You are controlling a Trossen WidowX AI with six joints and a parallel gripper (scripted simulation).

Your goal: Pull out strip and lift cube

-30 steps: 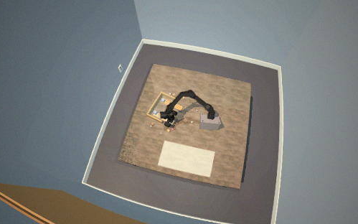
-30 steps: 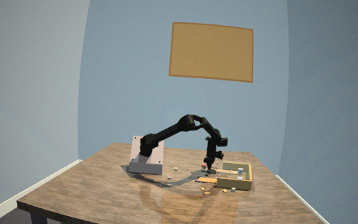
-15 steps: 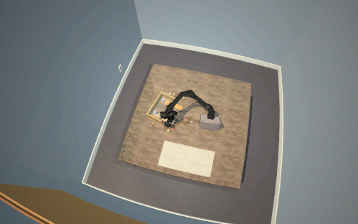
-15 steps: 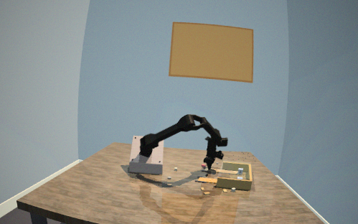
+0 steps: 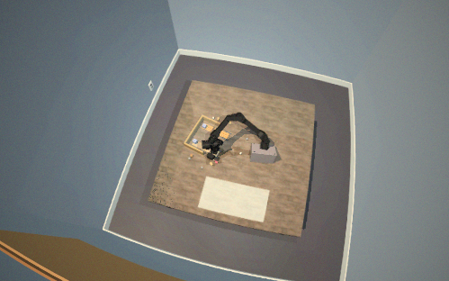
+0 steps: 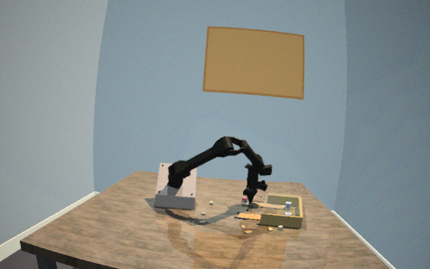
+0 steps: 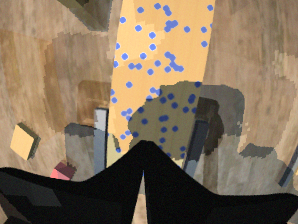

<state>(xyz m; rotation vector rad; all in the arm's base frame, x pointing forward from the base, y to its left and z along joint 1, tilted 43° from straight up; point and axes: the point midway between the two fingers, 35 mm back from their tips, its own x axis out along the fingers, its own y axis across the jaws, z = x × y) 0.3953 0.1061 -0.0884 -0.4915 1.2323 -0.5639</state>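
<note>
Now: the pink block 40 mm behind my gripper tip and 70 mm to the left of it.
</note>
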